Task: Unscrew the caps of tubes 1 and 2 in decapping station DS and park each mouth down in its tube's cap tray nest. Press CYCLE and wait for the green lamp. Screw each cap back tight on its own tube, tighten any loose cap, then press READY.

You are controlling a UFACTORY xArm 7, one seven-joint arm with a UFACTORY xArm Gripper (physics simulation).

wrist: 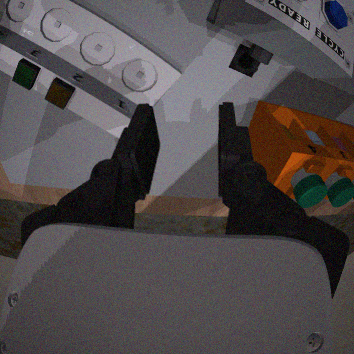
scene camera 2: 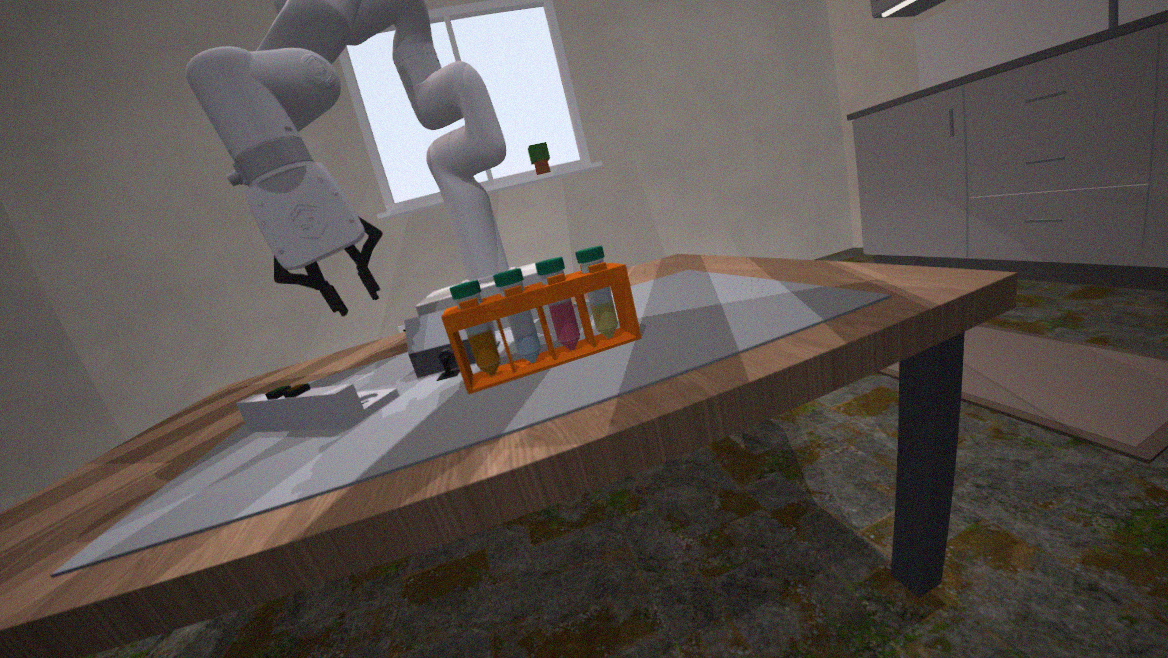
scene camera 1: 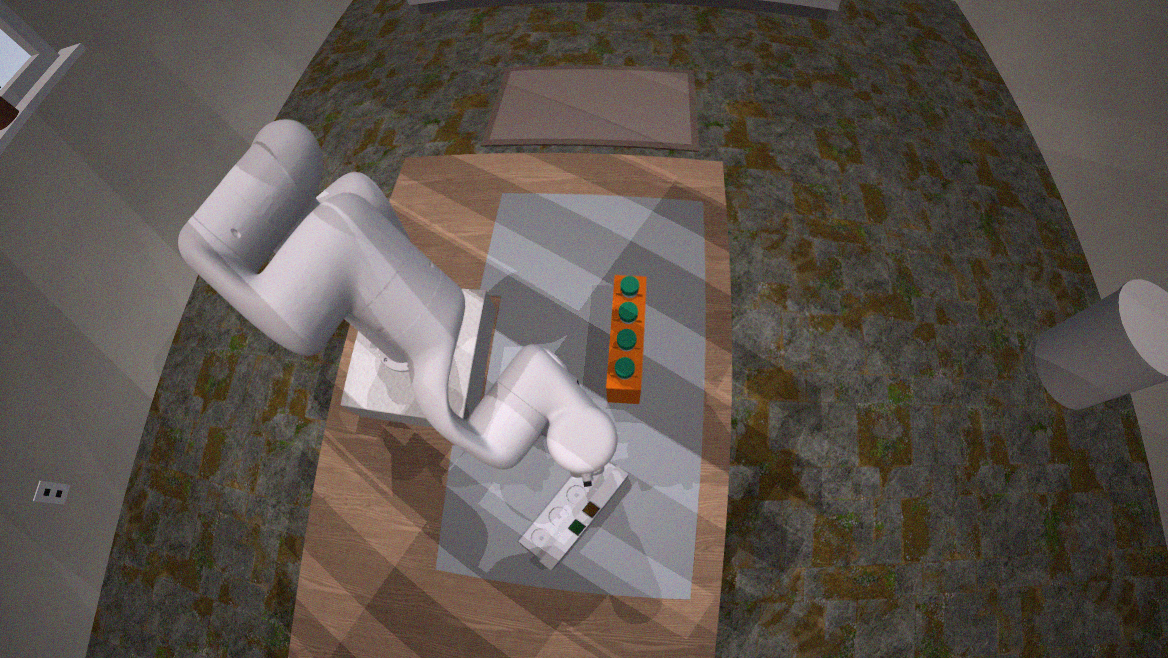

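Pixels of known places: gripper, fingertip midpoint: (wrist: 186, 123) (scene camera 2: 361, 306); arm's base, link origin: (scene camera 2: 490, 278).
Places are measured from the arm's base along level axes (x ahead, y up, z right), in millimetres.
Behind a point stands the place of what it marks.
Note:
My gripper (scene camera 2: 358, 304) {x 377, y 38, z 120 mm} (wrist: 186, 123) {x 377, y 38, z 120 mm} is open and empty, high above the mat near the cap tray's nest 1 end. The white cap tray (scene camera 1: 608, 479) {x 430, y -42, z 162 mm} (scene camera 2: 302, 411) {x 431, y -61, z 213 mm} (wrist: 106, 75) {x 406, y -76, z 184 mm} has round nests, and the visible nests hold no caps. A dark green square (scene camera 1: 576, 527) {x 395, y -33, z 258 mm} (wrist: 26, 73) {x 393, y -33, z 254 mm} and a brown square (scene camera 1: 590, 508) {x 411, y -33, z 220 mm} (wrist: 60, 93) {x 410, y -33, z 218 mm} sit along its side. The orange rack (scene camera 1: 623, 394) {x 425, y -26, z 8 mm} (scene camera 2: 627, 302) {x 421, y -38, z -207 mm} (wrist: 275, 135) {x 403, y -25, z 11 mm} holds several upright tubes with green caps. The grey button box (scene camera 2: 423, 339) {x 321, y -35, z 77 mm} (wrist: 280, 30) {x 309, y -12, z 66 mm} shows CYCLE and READY labels and a blue button (wrist: 335, 14) {x 269, y -14, z 24 mm}; a black holder (scene camera 2: 447, 363) {x 358, y -69, z 44 mm} (wrist: 245, 60) {x 354, y -80, z 51 mm} stands beside it.
The arm (scene camera 1: 523, 400) {x 348, y 353, z 140 mm} hides the button box in the first scene view. The white base plate (scene camera 1: 367, 384) {x -55, y 0, z 102 mm} is left of the grey mat (scene camera 1: 662, 555) {x 554, y -87, z 280 mm} on the wooden table (scene camera 1: 367, 506) {x -27, y -90, z 335 mm}. The rack stands behind the tray in the first scene view.

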